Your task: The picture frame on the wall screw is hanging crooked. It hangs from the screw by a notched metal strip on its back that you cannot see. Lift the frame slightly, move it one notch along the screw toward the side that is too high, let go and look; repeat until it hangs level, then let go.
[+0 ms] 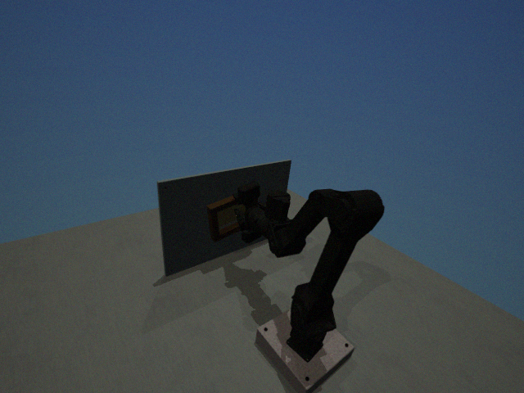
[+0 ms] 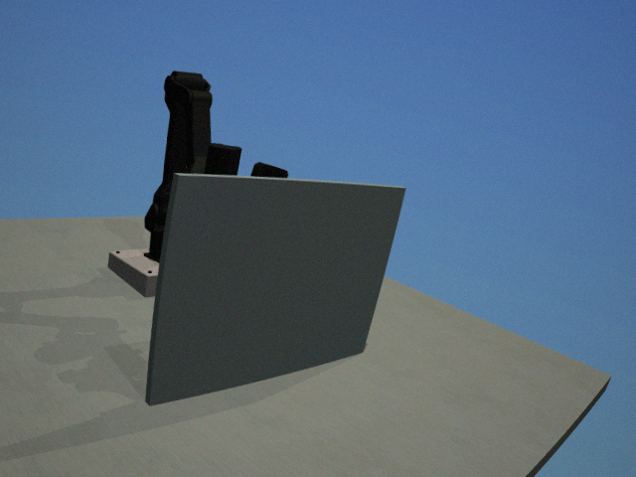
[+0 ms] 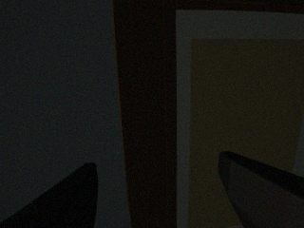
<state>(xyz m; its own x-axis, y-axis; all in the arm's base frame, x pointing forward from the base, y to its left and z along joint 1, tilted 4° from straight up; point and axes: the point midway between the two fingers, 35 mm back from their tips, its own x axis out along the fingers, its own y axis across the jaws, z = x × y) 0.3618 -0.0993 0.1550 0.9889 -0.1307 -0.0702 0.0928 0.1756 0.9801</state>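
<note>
The picture frame is 5 cm below my gripper tip, 1 cm to the right of it and 1 cm ahead of it. Round my gripper tip: grey wall panel: 6 cm below, 2 cm to the right, 2 cm ahead.
</note>
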